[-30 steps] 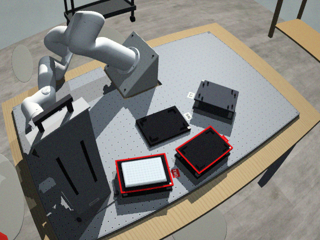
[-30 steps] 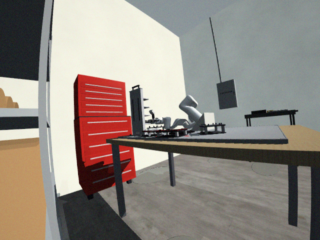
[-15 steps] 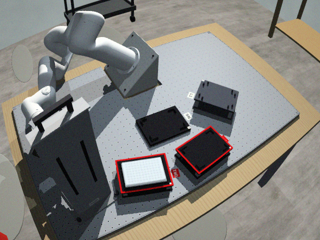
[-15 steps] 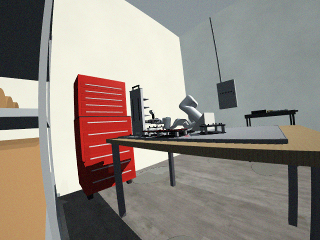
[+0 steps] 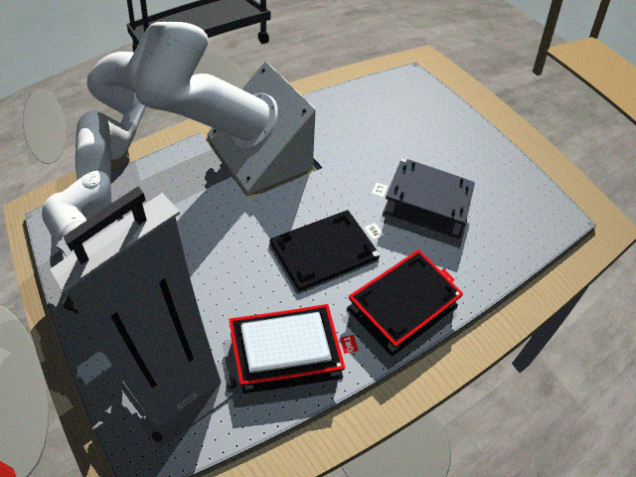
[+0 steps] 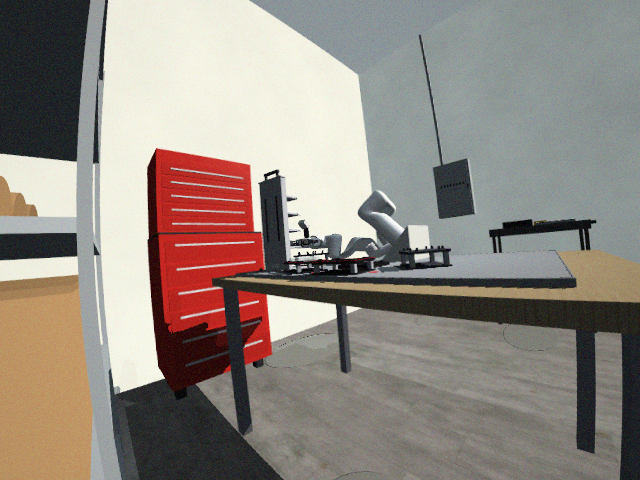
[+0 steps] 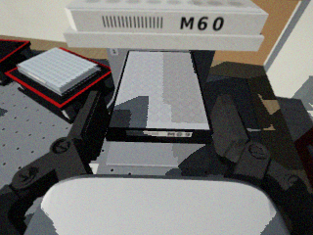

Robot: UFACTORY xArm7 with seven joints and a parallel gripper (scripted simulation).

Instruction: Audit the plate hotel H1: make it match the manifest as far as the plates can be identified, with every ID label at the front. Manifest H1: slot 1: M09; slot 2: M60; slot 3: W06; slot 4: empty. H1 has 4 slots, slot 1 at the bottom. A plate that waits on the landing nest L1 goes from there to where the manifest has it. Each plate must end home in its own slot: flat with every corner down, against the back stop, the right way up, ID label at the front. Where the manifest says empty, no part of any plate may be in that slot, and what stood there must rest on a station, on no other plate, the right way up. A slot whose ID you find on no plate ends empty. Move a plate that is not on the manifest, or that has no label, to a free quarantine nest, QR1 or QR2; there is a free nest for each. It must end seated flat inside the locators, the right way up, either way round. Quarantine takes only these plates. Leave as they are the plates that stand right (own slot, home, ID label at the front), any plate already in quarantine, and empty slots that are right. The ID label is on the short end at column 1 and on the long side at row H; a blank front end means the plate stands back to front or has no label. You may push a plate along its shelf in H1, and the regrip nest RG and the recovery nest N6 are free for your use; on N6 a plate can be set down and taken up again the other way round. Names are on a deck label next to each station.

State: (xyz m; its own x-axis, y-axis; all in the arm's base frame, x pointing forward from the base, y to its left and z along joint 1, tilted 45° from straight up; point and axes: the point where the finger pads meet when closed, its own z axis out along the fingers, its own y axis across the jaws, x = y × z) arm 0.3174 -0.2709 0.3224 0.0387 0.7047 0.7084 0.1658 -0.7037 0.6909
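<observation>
Right now my hand is 5 cm short of the dark-framed plate, 1 cm to the right of it and 2 cm above it. Round my hand: handle: 13 cm ahead, 2 cm to the left, 33 cm above; then plate hotel H1: 13 cm ahead, 2 cm to the left, 8 cm above; then white well plate: 14 cm ahead, 21 cm to the left, 8 cm below.
</observation>
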